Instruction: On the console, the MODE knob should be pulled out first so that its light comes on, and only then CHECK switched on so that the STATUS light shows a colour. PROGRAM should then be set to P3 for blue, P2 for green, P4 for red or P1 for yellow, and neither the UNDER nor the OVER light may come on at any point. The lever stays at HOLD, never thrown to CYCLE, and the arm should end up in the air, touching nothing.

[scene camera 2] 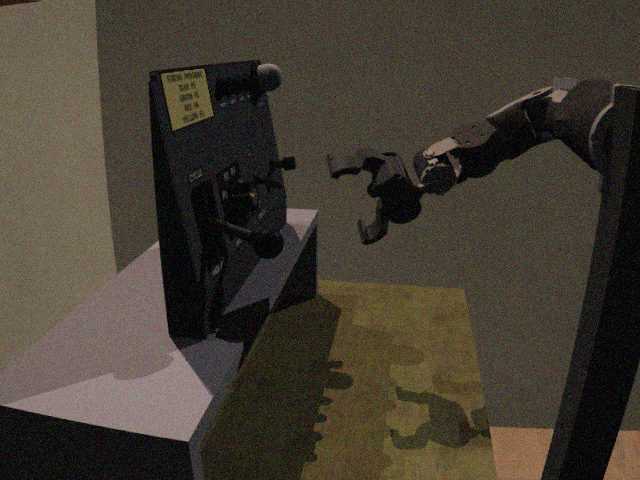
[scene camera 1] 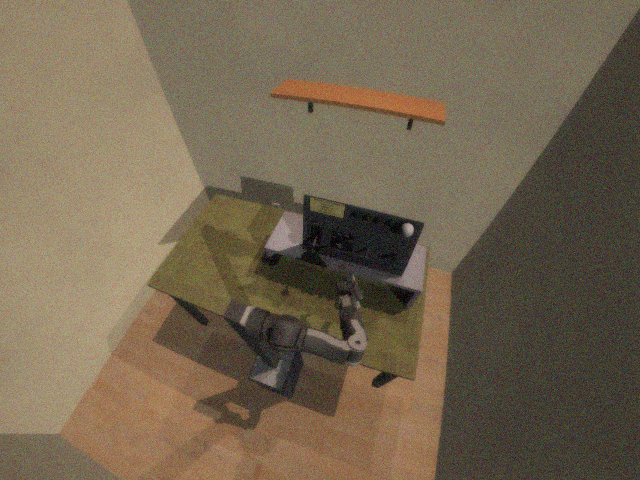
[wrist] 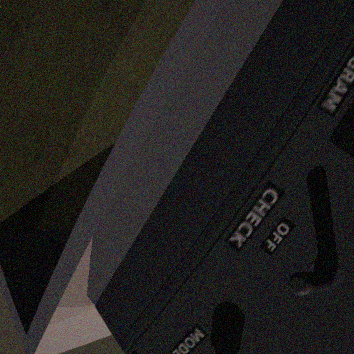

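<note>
The dark console [scene camera 1: 385, 245] [scene camera 2: 235, 134] [wrist: 170, 250] stands on the raised pale shelf. Its CHECK label [wrist: 255, 216] and OFF label [wrist: 278, 236] show in the wrist view, with the MODE label [wrist: 190, 341] partly cut off. A dark knob on a stem [scene camera 2: 287, 163] sticks out at the far side; I cannot read its label. The lever's ball [scene camera 2: 268, 244] points outward, slightly down. The pale dome [scene camera 1: 407, 229] [scene camera 2: 269, 77] shows no colour. I see no lit light; UNDER and OVER are unreadable. My gripper [scene camera 1: 347, 282] [scene camera 2: 347, 201] is open and empty, in the air, apart from the console.
A yellow card [scene camera 1: 326, 207] [scene camera 2: 187, 99] is at the console's upper left. The pale shelf [scene camera 1: 284, 232] [scene camera 2: 98, 408] stands on the green table [scene camera 1: 196, 268] [scene camera 2: 439, 310]. An orange wall shelf [scene camera 1: 359, 99] hangs above. A dark post [scene camera 2: 599, 284] rises at the right.
</note>
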